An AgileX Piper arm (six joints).
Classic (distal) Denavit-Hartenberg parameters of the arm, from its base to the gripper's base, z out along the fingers. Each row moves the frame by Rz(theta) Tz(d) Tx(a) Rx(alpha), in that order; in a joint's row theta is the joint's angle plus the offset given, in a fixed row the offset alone. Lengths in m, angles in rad.
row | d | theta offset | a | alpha
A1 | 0.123 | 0 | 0 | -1.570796
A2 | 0 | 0.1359 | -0.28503 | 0
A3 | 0 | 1.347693 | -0.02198 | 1.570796
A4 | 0.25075 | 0 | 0 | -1.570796
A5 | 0 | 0 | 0 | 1.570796
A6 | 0.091 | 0 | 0 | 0
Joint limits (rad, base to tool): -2.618..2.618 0..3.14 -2.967..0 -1.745..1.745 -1.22..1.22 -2.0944..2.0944
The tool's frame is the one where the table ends.
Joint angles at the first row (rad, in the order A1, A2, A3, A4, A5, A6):
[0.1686 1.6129 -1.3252 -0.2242 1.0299 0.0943]
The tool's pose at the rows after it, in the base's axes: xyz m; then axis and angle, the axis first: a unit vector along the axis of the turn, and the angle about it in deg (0 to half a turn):
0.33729, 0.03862, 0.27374, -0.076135, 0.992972, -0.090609, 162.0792
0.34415, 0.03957, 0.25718, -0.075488, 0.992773, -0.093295, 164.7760
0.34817, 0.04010, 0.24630, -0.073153, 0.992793, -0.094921, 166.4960
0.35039, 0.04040, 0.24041, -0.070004, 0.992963, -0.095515, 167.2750
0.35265, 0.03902, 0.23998, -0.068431, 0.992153, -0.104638, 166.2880
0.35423, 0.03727, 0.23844, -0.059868, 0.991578, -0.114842, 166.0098
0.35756, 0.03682, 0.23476, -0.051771, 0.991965, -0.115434, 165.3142
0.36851, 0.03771, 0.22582, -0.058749, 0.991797, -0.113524, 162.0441
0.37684, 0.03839, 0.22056, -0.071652, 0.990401, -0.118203, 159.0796
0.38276, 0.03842, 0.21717, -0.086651, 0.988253, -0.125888, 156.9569
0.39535, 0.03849, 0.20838, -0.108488, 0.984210, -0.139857, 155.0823
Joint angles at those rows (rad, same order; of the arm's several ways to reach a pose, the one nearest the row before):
[0.1686 1.6631 -1.3217 -0.2397 1.0299 0.1097]
[0.1686 1.7116 -1.3217 -0.2426 1.0299 0.1172]
[0.1686 1.7429 -1.3217 -0.2446 1.0299 0.1261]
[0.1686 1.7599 -1.3216 -0.2459 1.0277 0.1351]
[0.1686 1.7632 -1.3217 -0.2718 1.0117 0.1520]
[0.1686 1.7693 -1.3217 -0.2994 1.0078 0.1829]
[0.1667 1.7811 -1.3217 -0.3079 0.9869 0.2058]
[0.1636 1.8113 -1.3217 -0.3260 0.8997 0.2146]
[0.1636 1.8315 -1.3217 -0.3579 0.8296 0.2199]
[0.1636 1.8457 -1.3217 -0.3919 0.7802 0.2199]
[0.1626 1.8898 -1.3431 -0.4439 0.7278 0.2199]

